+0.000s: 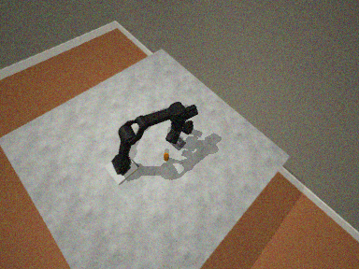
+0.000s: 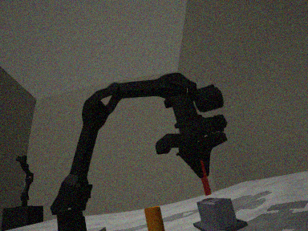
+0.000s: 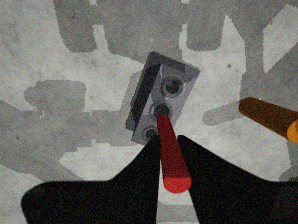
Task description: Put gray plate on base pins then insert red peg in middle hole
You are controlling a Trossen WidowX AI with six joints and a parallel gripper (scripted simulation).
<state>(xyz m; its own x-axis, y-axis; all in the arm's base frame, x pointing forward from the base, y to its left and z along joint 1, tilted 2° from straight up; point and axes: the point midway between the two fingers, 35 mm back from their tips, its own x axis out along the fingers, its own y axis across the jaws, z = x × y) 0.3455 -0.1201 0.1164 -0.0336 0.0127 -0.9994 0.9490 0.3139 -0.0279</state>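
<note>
Now: the red peg right at my gripper tip. From my gripper tip the other things lie so: small orange block 130 mm behind, 70 mm below, 30 mm to the right; dark flat base 100 mm below; gray plate 70 mm below.
</note>
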